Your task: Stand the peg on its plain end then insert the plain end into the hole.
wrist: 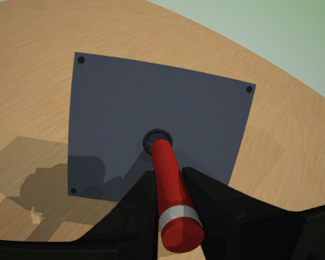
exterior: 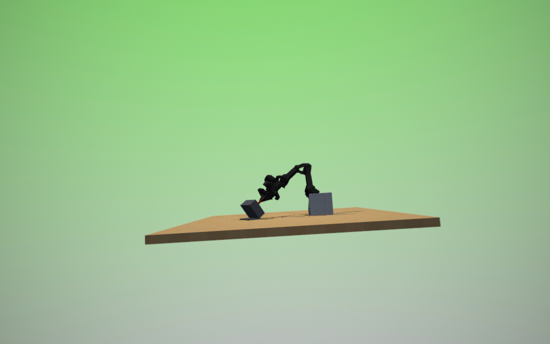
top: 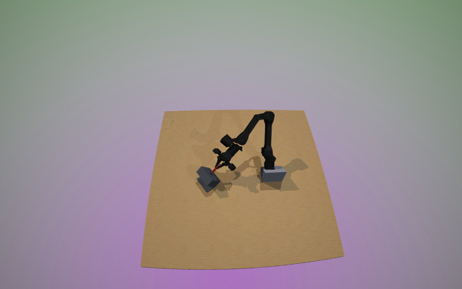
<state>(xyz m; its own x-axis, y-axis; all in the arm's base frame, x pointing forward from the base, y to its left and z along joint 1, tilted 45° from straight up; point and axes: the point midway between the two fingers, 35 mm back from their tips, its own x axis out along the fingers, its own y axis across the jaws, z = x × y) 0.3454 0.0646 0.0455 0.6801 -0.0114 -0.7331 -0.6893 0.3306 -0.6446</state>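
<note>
The grey sloped panel is 5 cm ahead of my gripper tip, 4 cm to the left of it and 5 cm below it. Also, from my gripper tip: red peg 1 cm behind, 1 cm to the right, 1 cm above.
</note>
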